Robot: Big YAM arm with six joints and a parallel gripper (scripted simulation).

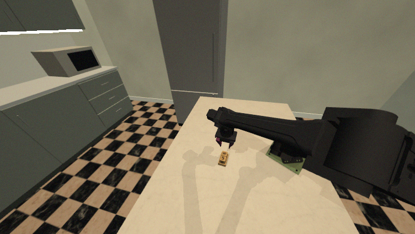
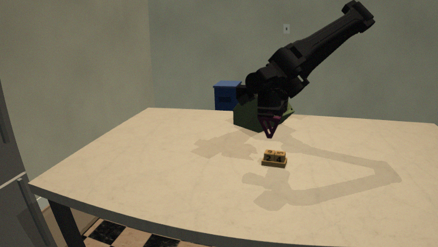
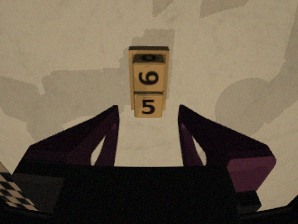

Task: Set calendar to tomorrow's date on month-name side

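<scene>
The cube is 8 cm below my hand. From my hand the other things lie so: wooden tray (2 cm to the left, 10 cm below).
</scene>
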